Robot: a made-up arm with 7 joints.
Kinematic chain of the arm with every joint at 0, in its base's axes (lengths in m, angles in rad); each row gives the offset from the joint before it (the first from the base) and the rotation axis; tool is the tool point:
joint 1: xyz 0 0 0.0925 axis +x
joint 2: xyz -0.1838 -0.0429 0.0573 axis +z
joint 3: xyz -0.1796 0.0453 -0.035 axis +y
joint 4: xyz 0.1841 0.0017 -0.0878 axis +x
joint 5: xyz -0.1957 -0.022 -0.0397 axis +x
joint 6: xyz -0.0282 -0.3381 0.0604 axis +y
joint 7: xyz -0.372 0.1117 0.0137 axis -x
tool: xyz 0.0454 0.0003 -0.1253
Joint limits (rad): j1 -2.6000..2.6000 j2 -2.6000..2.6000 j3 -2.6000..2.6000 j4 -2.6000..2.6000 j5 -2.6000..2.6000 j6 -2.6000..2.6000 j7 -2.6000..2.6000
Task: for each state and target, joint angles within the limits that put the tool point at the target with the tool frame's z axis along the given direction. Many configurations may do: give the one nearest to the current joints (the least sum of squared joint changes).
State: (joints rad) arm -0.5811 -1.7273 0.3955 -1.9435 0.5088 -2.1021 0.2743
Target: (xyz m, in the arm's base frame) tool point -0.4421 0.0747 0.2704 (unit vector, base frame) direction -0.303 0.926 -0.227
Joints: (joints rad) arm -0.5039 -1.1883 0.0507 -2.0570 0.4036 -1.5240 -0.2048
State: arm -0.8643 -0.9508 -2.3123 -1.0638 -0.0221 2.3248 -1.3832
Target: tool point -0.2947 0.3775 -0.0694 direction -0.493 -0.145 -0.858
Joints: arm -0.9519 -0.7876 -2.1547 -1.4625 -0.0560 2.6000 -1.7304
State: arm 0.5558 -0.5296 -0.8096 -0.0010 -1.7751 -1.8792 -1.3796
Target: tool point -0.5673 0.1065 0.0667 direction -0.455 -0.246 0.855
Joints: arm 1.1710 -0.6446 -0.7075 -0.0637 -1.6346 -0.9637 -1.2884
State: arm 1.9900 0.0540 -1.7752 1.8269 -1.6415 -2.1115 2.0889
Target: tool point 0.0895 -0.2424 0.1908 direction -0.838 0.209 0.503
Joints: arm 1.1880 0.0013 -2.0067 2.2260 -1.4265 -1.9521 1.9555
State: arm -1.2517 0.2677 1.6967 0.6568 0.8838 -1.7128 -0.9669
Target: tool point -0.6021 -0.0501 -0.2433 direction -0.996 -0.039 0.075
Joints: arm -1.8075 -0.2169 1.2866 0.6289 0.7017 -1.3606 -1.3484
